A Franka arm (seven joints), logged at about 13 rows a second.
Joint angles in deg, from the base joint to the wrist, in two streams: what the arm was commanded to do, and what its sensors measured. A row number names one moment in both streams.
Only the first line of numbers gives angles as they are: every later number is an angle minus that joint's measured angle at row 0.
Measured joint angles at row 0: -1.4 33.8 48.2 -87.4 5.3 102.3 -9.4
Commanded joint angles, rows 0 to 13: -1.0 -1.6 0.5 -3.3 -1.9 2.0 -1.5; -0.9 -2.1 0.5 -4.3 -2.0 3.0 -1.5; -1.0 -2.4 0.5 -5.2 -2.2 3.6 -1.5; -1.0 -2.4 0.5 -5.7 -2.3 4.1 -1.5; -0.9 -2.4 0.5 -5.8 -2.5 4.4 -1.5; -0.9 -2.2 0.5 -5.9 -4.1 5.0 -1.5; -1.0 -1.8 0.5 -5.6 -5.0 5.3 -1.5; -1.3 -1.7 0.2 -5.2 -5.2 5.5 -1.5; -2.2 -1.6 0.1 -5.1 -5.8 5.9 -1.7; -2.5 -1.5 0.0 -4.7 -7.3 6.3 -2.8; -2.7 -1.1 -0.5 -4.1 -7.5 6.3 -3.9; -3.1 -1.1 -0.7 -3.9 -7.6 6.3 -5.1; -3.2 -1.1 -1.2 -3.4 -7.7 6.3 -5.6; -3.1 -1.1 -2.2 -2.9 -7.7 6.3 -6.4
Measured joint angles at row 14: -3.3 -0.6 -1.0 -3.8 -6.6 5.9 -4.3
